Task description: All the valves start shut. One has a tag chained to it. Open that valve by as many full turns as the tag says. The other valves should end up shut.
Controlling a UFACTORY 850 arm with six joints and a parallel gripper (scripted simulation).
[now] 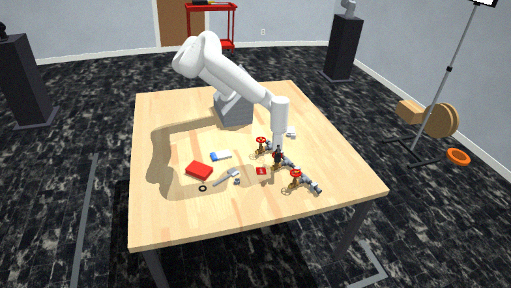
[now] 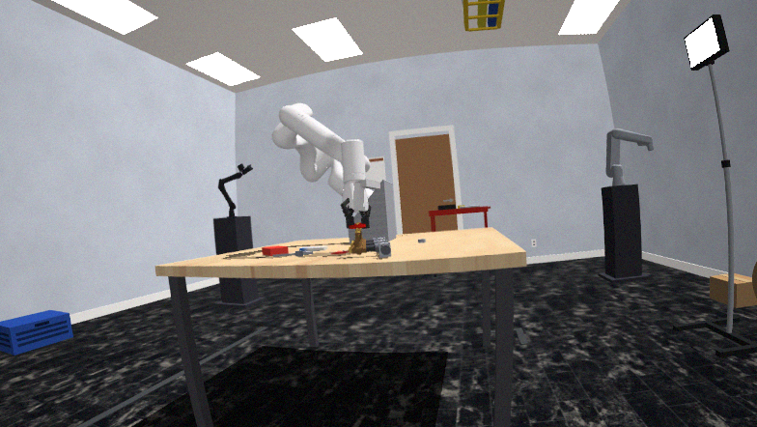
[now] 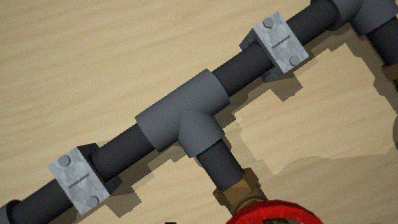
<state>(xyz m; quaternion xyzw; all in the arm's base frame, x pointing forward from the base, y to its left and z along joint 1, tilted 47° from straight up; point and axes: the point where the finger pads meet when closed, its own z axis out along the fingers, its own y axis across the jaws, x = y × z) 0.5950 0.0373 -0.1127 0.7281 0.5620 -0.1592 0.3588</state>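
The red tag lies 9 cm below my hand, 8 cm to the right of it and 1 cm behind it. From my hand the other things lie so: grey cylinder (22 cm to the right, 9 cm below, 5 cm ahead); grey tool (26 cm to the right, 9 cm below); white card (26 cm to the right, 17 cm behind, 9 cm below).
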